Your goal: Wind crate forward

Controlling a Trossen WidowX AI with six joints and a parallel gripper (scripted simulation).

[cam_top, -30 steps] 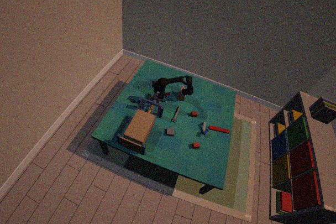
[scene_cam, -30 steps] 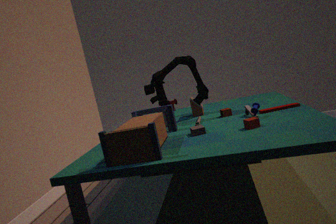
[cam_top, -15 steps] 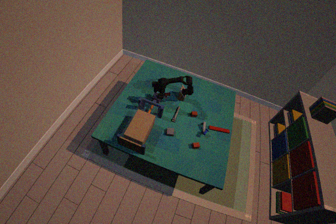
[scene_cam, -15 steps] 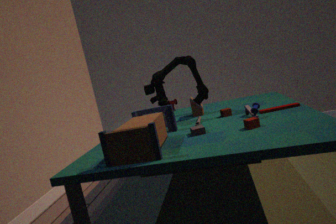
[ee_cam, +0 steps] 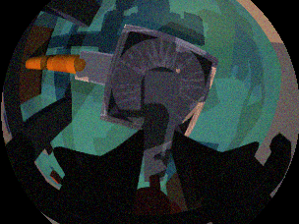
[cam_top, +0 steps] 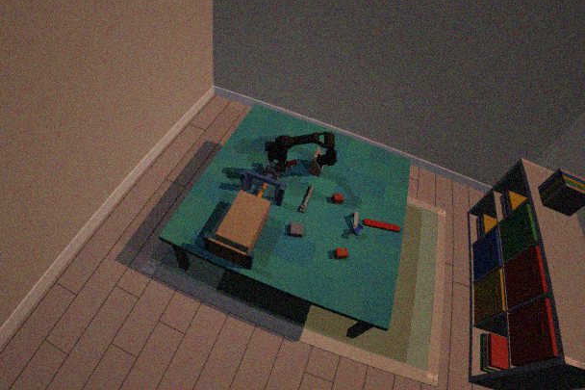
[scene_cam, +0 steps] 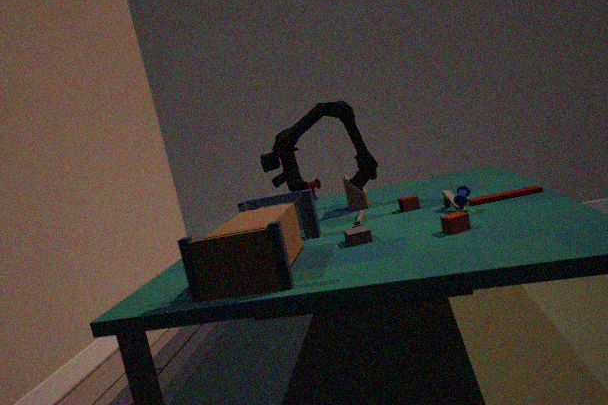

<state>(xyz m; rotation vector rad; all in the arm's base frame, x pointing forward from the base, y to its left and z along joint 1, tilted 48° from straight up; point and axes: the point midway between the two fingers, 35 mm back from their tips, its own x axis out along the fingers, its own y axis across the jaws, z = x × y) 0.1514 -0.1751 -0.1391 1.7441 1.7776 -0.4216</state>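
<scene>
My gripper tip is now 2 cm to the right of the red-knobbed handle and 2 cm below it. The rest, counted from my gripper tip: red knob 1 cm behind, 5 cm to the left, 5 cm above; winch 1 cm behind, 5 cm to the right, 6 cm below; steel frame 17 cm ahead, 6 cm to the right, 2 cm above.
</scene>
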